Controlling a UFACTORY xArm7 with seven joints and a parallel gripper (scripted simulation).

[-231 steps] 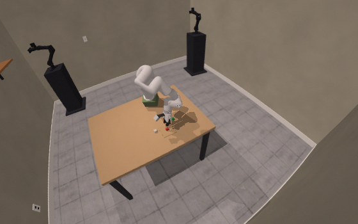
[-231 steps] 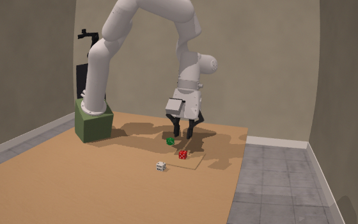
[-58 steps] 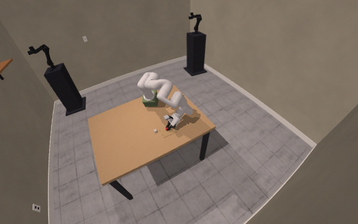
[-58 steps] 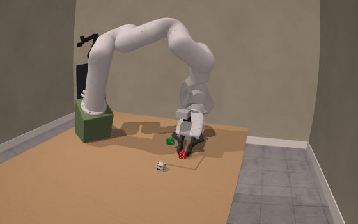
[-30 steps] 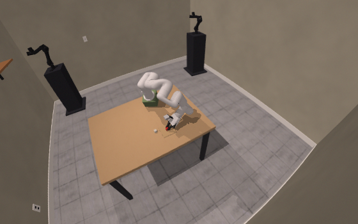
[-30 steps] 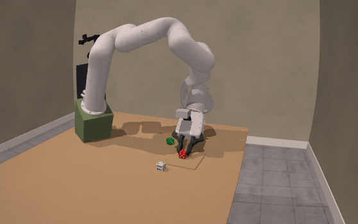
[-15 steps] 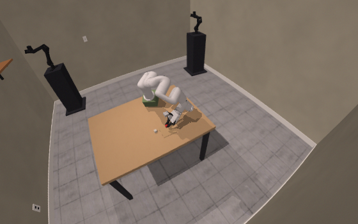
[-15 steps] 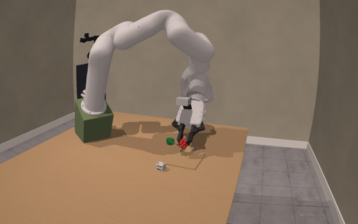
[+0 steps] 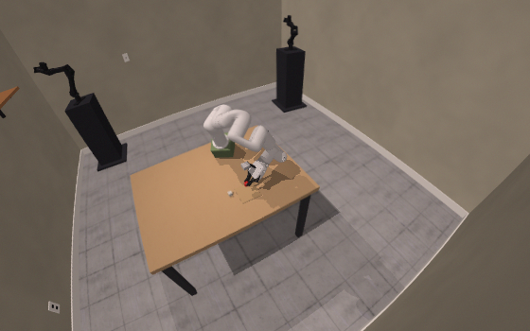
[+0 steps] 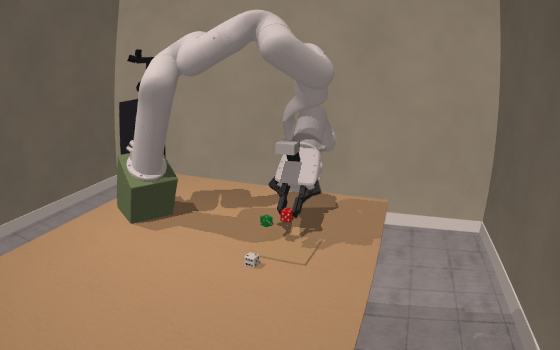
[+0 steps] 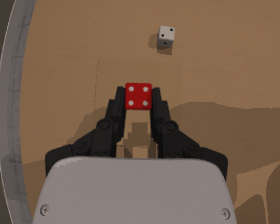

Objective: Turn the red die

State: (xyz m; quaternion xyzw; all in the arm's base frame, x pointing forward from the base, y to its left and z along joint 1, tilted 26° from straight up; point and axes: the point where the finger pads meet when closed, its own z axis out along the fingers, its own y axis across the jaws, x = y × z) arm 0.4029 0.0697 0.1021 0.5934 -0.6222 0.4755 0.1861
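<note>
Right now my hand is 2 cm to the left of the red die and 1 cm above it. Round my hand: tan mat (2 cm to the right, 10 cm below); green die (10 cm behind, 9 cm to the left, 9 cm below); white die (3 cm behind, 13 cm to the right, 9 cm below).
</note>
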